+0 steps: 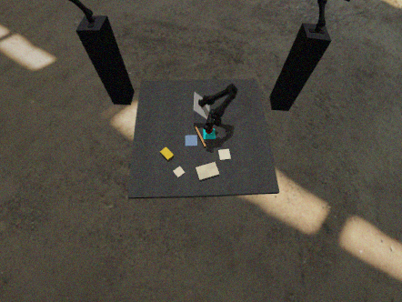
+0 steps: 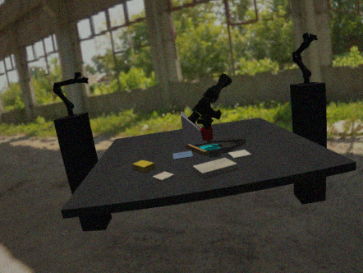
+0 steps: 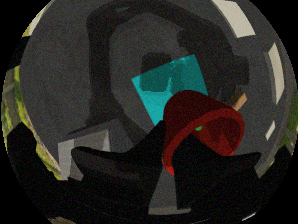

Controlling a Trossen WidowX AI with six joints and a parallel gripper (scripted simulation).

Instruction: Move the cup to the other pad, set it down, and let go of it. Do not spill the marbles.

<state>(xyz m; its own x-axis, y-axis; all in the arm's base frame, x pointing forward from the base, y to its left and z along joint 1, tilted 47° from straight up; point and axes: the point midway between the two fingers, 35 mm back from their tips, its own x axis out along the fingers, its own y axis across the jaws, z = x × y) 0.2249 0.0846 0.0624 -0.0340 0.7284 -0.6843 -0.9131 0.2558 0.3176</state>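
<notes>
My gripper tip is 20 mm short of the cyan pad, 10 mm to the left of it and 100 mm above it. Round my gripper tip: red cup (30 mm ahead, 20 mm to the right); then thin wooden stick (60 mm ahead, 90 mm to the right, 90 mm below); then pale blue-grey pad (110 mm ahead, 170 mm to the right, 100 mm below).
</notes>
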